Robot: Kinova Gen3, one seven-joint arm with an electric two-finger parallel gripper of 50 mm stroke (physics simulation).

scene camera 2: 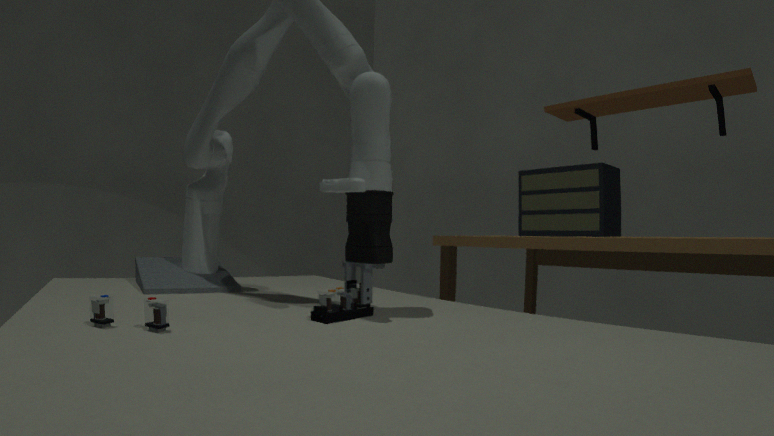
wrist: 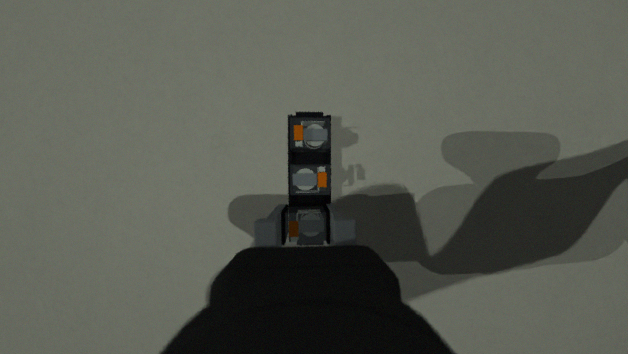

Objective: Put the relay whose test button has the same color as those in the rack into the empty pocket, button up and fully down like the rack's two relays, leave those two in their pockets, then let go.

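Observation:
The black rack stands on the table with two orange-button relays, one in the far pocket and one in the middle pocket, both upright. My gripper points straight down at the rack's near end in the wrist view. It is shut on a third orange-button relay, its fingers on the relay's two sides. This relay is button up, in line with the other two, and covers the end pocket. Fingers and neighbouring relays partly hide its base in the scene view, so I cannot tell whether it is fully down.
A relay with a red button and one with a blue button stand upright at the left of the table, apart from the rack. The arm's grey base plate is at the back. A wooden bench with a drawer cabinet stands behind, right.

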